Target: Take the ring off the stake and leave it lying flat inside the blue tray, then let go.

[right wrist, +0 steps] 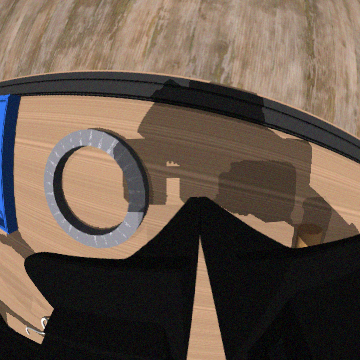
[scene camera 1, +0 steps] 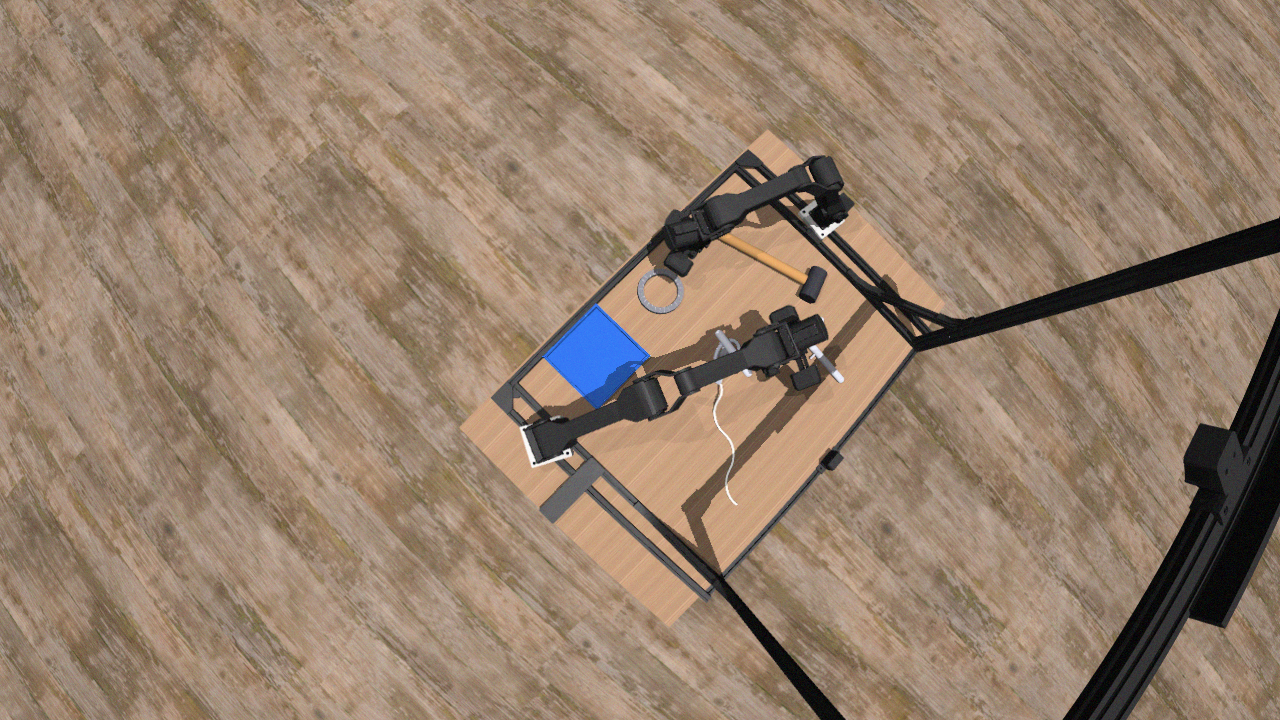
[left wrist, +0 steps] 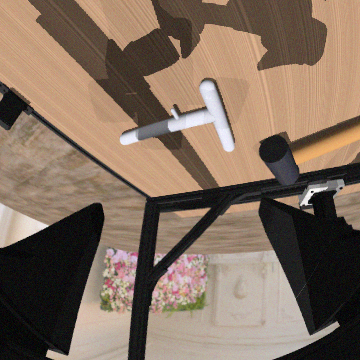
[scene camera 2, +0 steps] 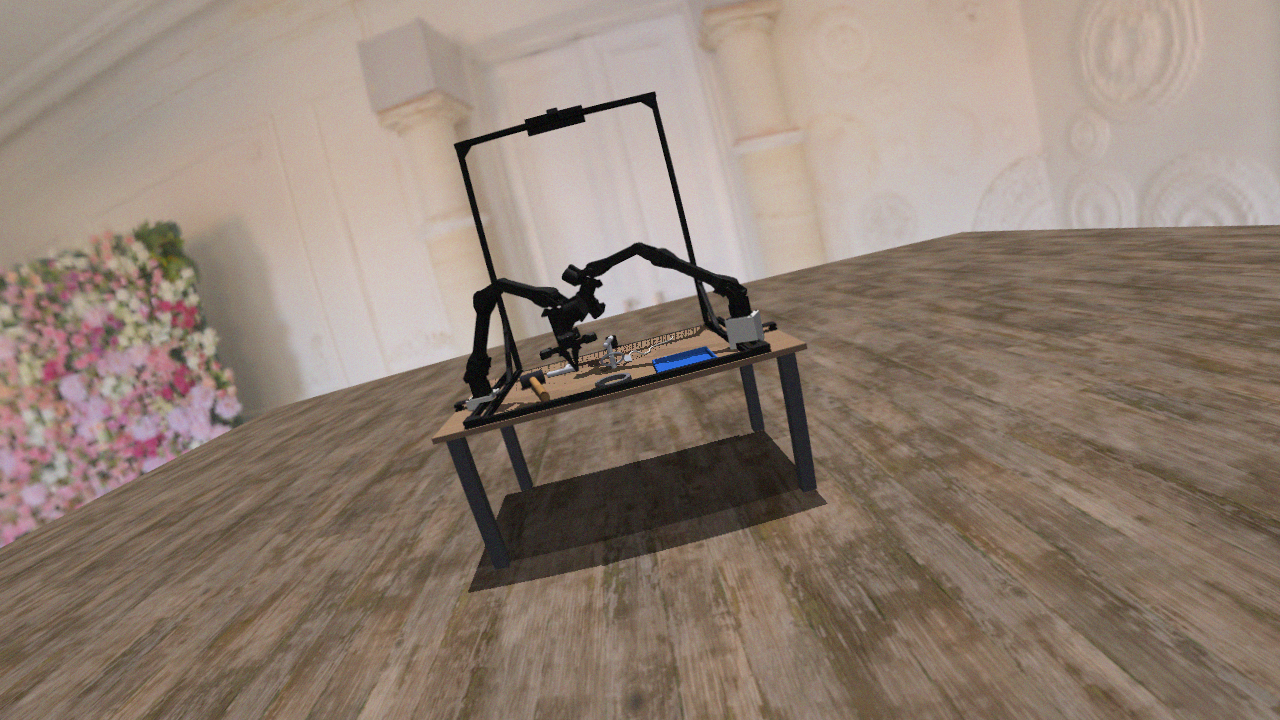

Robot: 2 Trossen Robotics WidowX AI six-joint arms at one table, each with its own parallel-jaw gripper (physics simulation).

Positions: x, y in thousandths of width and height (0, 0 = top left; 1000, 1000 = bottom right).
Labels:
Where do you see a blue tray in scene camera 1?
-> At 466, 495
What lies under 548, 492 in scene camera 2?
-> A blue tray.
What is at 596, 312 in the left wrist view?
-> A white T-shaped piece.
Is the left gripper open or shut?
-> Open.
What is the right gripper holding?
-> Nothing.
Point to a hammer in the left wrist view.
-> At 762, 421

